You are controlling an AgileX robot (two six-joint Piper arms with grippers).
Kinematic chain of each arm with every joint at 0, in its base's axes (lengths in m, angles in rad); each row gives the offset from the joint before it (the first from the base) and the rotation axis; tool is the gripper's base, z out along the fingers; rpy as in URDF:
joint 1: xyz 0 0 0.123 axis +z
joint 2: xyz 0 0 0 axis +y
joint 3: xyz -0.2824 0 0.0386 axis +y
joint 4: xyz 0.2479 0 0.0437 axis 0.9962 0 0.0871
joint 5: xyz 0 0 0 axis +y
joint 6: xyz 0.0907 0 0.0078 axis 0.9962 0 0.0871
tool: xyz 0 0 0 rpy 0 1.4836 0
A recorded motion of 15 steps. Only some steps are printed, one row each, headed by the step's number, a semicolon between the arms.
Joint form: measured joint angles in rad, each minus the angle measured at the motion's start. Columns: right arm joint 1, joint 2, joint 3, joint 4, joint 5, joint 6; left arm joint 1, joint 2, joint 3, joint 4, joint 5, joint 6.
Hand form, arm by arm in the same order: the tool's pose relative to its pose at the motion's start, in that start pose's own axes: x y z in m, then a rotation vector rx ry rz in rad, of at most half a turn. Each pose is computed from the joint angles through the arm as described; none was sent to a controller.
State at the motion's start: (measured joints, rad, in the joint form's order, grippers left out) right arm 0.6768 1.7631 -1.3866 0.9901 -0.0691 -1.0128; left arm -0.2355 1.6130 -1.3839 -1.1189 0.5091 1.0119
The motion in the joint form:
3: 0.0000 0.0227 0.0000 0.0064 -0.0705 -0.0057; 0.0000 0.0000 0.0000 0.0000 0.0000 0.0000
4: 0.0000 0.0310 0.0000 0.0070 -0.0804 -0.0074; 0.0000 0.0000 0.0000 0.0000 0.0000 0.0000
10: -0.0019 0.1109 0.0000 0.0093 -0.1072 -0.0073; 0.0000 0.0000 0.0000 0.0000 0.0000 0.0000
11: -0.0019 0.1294 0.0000 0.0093 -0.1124 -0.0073; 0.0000 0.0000 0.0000 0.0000 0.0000 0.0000
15: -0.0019 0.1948 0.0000 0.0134 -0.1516 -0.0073; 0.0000 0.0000 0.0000 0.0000 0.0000 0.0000
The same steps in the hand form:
3: 0.0050 -0.0049 0.0065 0.0597 -0.0140 -0.0013; 0.0000 0.0000 0.0000 0.0000 0.0000 0.0000
4: 0.0076 -0.0055 0.0088 0.0680 -0.0108 -0.0033; 0.0000 0.0000 0.0000 0.0000 0.0000 0.0000
10: 0.0370 -0.0064 0.0306 0.0907 0.0550 -0.0089; 0.0000 0.0000 0.0000 0.0000 0.0000 0.0000
11: 0.0441 -0.0063 0.0353 0.0946 0.0706 -0.0111; 0.0000 0.0000 0.0000 0.0000 0.0000 0.0000
15: 0.0688 -0.0079 0.0509 0.1267 0.1154 -0.0171; 0.0000 0.0000 0.0000 0.0000 0.0000 0.0000

